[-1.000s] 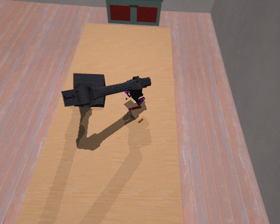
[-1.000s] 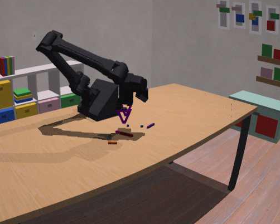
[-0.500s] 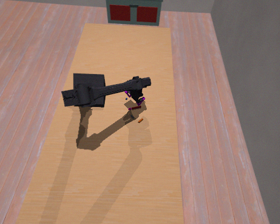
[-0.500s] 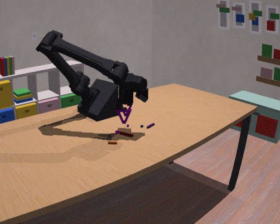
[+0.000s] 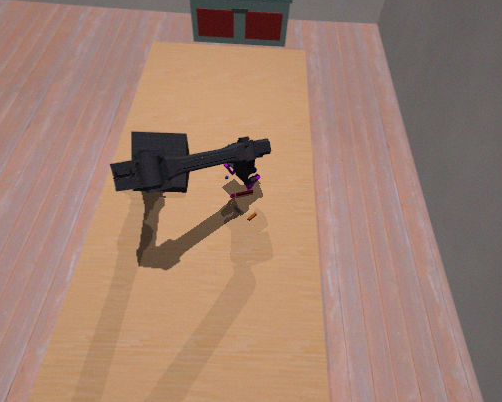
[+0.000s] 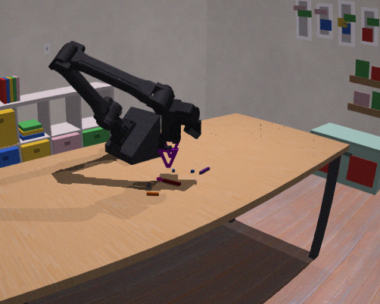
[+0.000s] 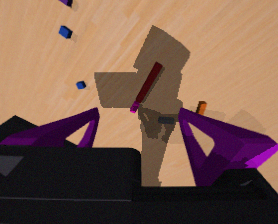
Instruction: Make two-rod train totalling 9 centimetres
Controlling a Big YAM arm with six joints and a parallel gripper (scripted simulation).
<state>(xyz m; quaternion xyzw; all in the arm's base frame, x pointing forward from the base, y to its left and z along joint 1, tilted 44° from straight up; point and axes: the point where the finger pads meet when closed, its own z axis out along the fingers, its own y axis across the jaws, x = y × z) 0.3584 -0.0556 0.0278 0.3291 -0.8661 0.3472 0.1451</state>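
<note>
Right now the red rod is 2 cm ahead of my hand, 1 cm to the right of it and 8 cm below it. From my hand the other things lie so: blue rod (1 cm behind, 12 cm to the left, 8 cm below); magenta rod (3 cm behind, 2 cm to the right, 8 cm below); grey rod (1 cm behind, 9 cm to the right, 8 cm below).
</note>
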